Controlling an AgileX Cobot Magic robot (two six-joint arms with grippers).
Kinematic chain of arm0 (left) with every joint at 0, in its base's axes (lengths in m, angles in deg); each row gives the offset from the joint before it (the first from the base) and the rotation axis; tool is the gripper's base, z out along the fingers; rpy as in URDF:
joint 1: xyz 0 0 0.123 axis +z
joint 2: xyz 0 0 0 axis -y
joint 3: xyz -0.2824 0 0.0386 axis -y
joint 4: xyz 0.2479 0 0.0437 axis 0.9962 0 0.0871
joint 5: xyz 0 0 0 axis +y
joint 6: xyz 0.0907 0 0.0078 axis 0.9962 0 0.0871
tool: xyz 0 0 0 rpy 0 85 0
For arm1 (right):
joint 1: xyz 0 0 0.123 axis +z
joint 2: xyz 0 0 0 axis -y
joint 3: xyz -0.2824 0 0.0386 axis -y
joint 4: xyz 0.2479 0 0.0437 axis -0.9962 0 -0.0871
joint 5: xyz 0 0 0 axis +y
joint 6: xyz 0.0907 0 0.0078 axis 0.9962 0 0.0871
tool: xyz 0 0 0 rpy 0 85 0
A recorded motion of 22 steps. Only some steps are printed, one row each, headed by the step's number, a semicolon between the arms.
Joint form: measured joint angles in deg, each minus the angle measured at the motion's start. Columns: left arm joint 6, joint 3, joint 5, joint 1, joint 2, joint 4; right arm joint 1, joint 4, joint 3, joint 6, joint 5, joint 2.
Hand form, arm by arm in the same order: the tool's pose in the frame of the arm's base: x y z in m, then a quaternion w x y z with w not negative. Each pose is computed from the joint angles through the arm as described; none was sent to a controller.
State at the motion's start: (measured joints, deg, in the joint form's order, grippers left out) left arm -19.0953 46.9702 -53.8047 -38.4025 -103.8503 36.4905; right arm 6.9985 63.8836 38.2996 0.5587 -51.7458 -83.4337
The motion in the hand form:
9: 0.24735 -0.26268 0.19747 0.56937 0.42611 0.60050 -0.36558; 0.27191 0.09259 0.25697 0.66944 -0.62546 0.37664 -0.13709
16: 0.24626 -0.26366 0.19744 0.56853 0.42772 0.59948 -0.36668; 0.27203 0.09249 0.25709 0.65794 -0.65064 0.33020 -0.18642
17: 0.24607 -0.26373 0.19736 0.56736 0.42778 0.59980 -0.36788; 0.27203 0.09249 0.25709 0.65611 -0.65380 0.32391 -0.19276
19: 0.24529 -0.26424 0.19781 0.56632 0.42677 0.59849 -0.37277; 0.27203 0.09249 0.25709 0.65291 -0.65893 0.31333 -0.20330
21: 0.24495 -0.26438 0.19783 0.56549 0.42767 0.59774 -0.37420; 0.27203 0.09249 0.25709 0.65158 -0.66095 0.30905 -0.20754
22: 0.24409 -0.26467 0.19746 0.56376 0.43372 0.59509 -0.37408; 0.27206 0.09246 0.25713 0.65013 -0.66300 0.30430 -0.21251
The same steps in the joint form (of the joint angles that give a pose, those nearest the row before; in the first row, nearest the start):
9: -0.05 0.36 1.59 -1.52 0.00 0.00; 0.00 -8.10 0.00 -31.76 0.34 0.00
16: -0.05 0.35 1.59 -1.74 0.00 0.06; 0.00 -8.26 0.00 -40.25 0.34 0.00
17: -0.29 0.36 1.59 -1.74 0.00 0.23; 0.00 -8.26 0.00 -41.36 0.34 0.00
19: -0.81 0.35 1.21 -1.81 0.00 0.47; 0.00 -8.26 0.00 -43.20 0.34 0.00
21: -1.00 0.35 1.11 -1.81 0.00 0.73; 0.00 -8.26 0.00 -43.95 0.34 0.00
22: -0.99 0.36 1.11 -1.81 0.00 1.51; 0.00 -8.31 0.00 -44.81 0.34 0.00

